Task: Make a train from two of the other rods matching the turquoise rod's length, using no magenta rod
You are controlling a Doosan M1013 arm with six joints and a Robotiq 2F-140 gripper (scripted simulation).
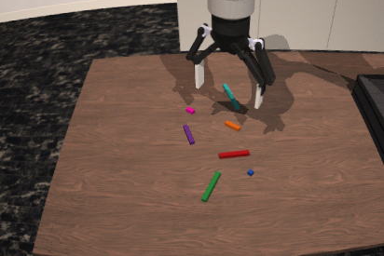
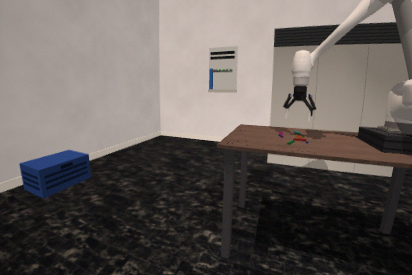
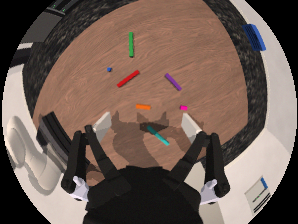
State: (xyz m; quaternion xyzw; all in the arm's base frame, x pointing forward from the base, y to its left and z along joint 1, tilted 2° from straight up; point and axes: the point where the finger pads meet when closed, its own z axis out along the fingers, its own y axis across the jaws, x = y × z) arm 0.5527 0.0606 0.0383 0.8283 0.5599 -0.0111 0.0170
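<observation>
Right now the purple rod is 120 mm below my hand, 90 mm ahead of it and 30 mm to the left of it. The rest, counted from my hand: red rod 120 mm below, 90 mm to the left, 20 mm behind; then magenta rod 120 mm below, 100 mm ahead, 50 mm to the right; then orange rod 120 mm below, 10 mm behind.
</observation>
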